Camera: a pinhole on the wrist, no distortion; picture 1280 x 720 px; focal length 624.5 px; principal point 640.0 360.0 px. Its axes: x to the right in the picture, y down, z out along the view. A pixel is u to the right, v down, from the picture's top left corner.
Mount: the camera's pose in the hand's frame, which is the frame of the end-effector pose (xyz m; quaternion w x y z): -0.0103 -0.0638 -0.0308 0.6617 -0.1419 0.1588 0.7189
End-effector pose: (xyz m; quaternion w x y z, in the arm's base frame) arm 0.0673 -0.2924 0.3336 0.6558 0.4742 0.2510 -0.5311
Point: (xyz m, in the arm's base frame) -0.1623 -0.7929 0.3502
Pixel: 111.3 176.7
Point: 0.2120 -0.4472 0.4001
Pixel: 957.2 159.6
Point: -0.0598 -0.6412 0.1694
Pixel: outside the picture
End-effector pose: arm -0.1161 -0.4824 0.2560 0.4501 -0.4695 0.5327 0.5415
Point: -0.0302 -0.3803 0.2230
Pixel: 157.0 238.3
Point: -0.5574 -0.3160 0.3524
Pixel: 1225.7 344.2
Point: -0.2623 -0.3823 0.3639
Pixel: 1083.7 546.3
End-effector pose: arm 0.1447 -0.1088 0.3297 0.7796 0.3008 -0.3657 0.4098
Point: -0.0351 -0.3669 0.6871
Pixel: 551.8 219.1
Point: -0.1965 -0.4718 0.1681
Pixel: outside the picture
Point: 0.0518 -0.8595 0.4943
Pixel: 148.7 627.9
